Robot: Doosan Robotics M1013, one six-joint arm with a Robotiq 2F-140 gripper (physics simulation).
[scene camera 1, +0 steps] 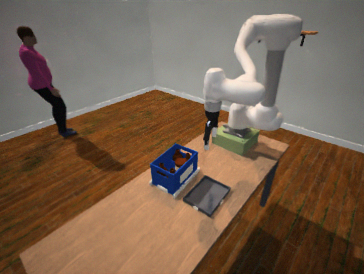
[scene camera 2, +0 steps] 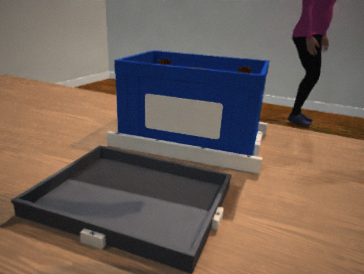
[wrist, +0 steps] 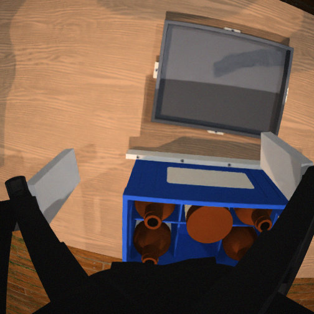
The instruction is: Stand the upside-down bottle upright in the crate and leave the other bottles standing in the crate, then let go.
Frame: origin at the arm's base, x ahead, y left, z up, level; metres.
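Seen in the pictures: gripper, fingertip midpoint: [scene camera 1: 210, 142]; arm's base, link origin: [scene camera 1: 236, 131].
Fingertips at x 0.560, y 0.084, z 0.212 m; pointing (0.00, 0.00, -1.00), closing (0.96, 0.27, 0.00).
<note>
Pixels of each thing's top centre, then the offset from my fingertips to it.
- upside-down bottle, top centre: [scene camera 1: 180, 161] dx +0.094, dy -0.152, dz -0.157 m
- blue crate, top centre: [scene camera 2: 197, 60] [scene camera 1: 174, 157] dx +0.101, dy -0.197, dz -0.144 m
The upside-down bottle [wrist: 209, 224] [scene camera 1: 181, 162] shows its round brown base facing up, in a middle compartment by the label side of the blue crate [wrist: 147, 177] [scene camera 1: 162, 181] [scene camera 2: 131, 105]. Other brown bottles stand neck up around it: one bottle [wrist: 152, 220] to its left in the wrist view, another bottle [wrist: 150, 240] below that, and bottles on the right. Two bottle mouths [scene camera 2: 165, 62] [scene camera 2: 244, 69] show at the rim. My gripper [wrist: 167, 157] [scene camera 1: 210, 140] is wide open and empty, above and apart from the crate; its body hides the crate's far part in the wrist view.
A shallow dark grey tray [wrist: 156, 102] [scene camera 1: 192, 207] [scene camera 2: 55, 225] lies beside the crate's label side. White strips [wrist: 200, 162] [scene camera 2: 185, 152] run along the crate's base. The robot's green base block [scene camera 1: 232, 142] stands at the table's end. A person [scene camera 1: 40, 72] [scene camera 2: 312, 50] stands beyond the table.
</note>
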